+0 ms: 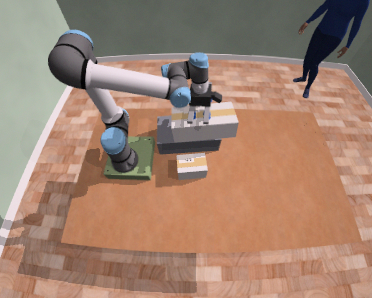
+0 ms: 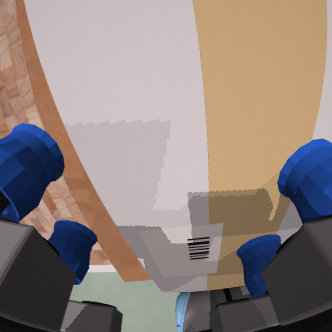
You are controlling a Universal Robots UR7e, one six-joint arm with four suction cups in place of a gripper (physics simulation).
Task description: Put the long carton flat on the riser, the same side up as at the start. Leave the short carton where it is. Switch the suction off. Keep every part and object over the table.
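Frame: origin at the arm's base, x ahead, y right, z down, level; millimetres.
Seen in the pictures: hand at its tool point: (image 1: 201, 109) (image 2: 165, 206); arm's base at its link origin: (image 1: 125, 160).
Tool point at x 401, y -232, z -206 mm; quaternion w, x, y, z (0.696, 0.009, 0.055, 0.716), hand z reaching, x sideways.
Observation:
Offsets run from my tool point to a thing's top centre. Level surfaces: height alone.
The long carton @(dy +51, dx +17, dz -36 mm) (image 1: 204, 132) (image 2: 120, 70), white with a tan tape band, is upright with its taped side and barcode label up. My gripper (image 1: 201, 117) (image 2: 157, 200) is over its top, with blue suction cups at it, and holds it. The carton is over the dark grey riser @(dy +6, dx -67, dz +153 mm) (image 1: 187, 146) and reaches past the riser's right end. Part of the riser's top shows at the left. The carton hides whether it touches the riser. The short carton @(dy +222, dx -25, dz +168 mm) (image 1: 192, 165), white with a tan band, lies in front of the riser, apart from the gripper.
The arm stands on a green base plate (image 1: 142, 172) left of the short carton. The orange-brown table top @(dz +273 mm) (image 1: 275, 185) extends right and forward of the cartons. A person in blue (image 1: 330, 35) stands beyond the table at the back right.

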